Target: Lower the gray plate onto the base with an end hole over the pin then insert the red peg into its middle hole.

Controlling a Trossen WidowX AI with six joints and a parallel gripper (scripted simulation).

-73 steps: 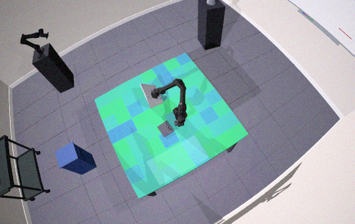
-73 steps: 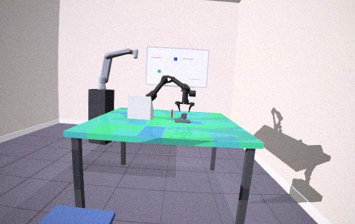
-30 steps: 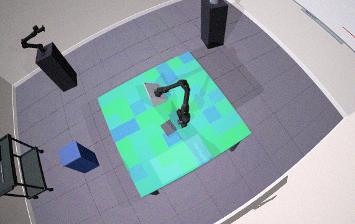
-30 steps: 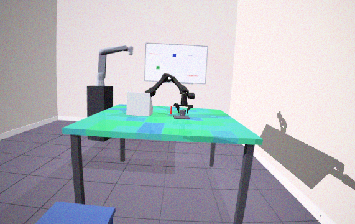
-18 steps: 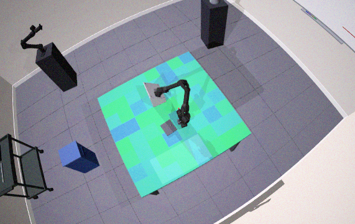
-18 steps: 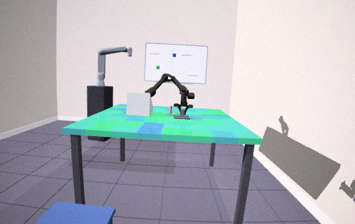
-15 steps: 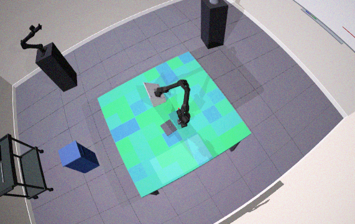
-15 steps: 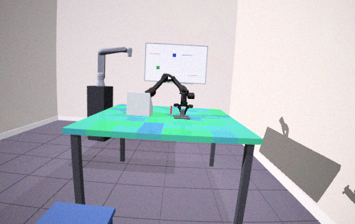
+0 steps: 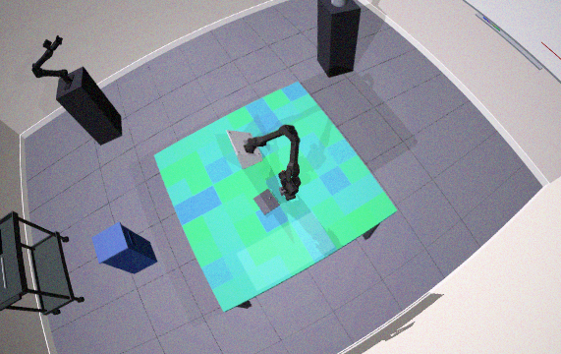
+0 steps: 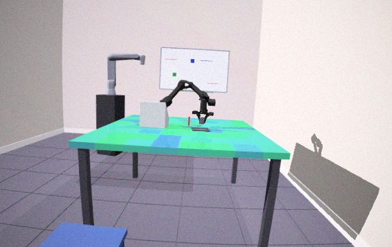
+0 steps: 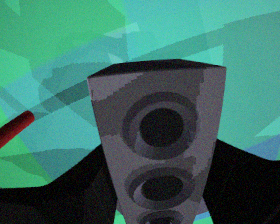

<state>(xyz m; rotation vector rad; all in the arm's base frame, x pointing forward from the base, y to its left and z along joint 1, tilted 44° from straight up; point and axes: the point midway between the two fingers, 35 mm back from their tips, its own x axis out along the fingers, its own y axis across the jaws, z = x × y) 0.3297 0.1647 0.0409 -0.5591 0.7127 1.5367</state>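
My gripper tip is 12 cm past the red peg and 1 cm to the right of it. Round my gripper tip: gray plate 3 cm above.
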